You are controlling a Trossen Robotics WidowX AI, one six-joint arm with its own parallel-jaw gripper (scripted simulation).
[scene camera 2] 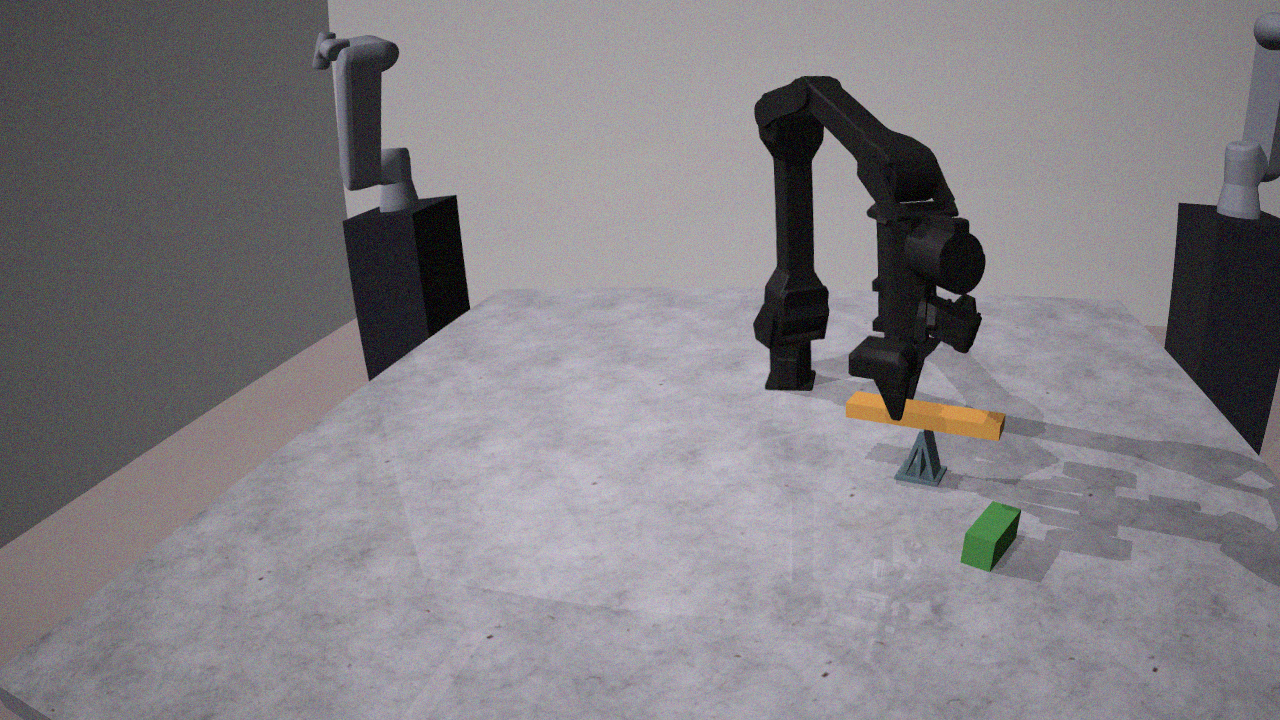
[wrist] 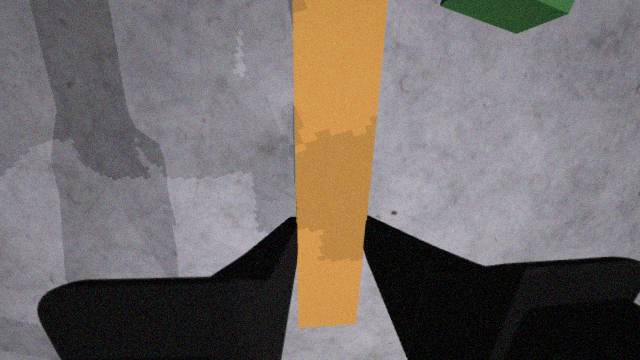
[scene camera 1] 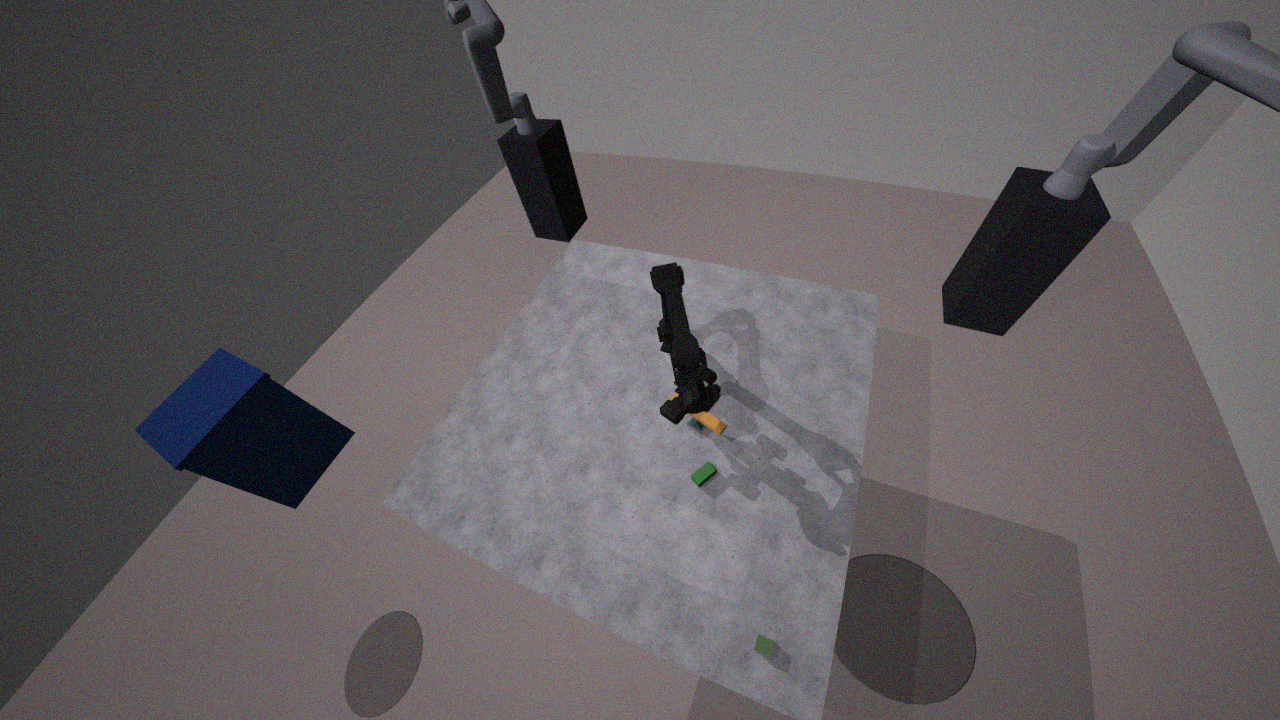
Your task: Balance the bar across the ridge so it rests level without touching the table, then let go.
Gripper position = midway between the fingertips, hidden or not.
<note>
In view: the gripper (scene camera 2: 901,413), a bar (scene camera 2: 918,414) and a green block (scene camera 2: 986,541).
The bar is seen too in the wrist view (wrist: 337,59). The gripper is seen too in the wrist view (wrist: 329,224) and in scene camera 1 (scene camera 1: 689,407).
</note>
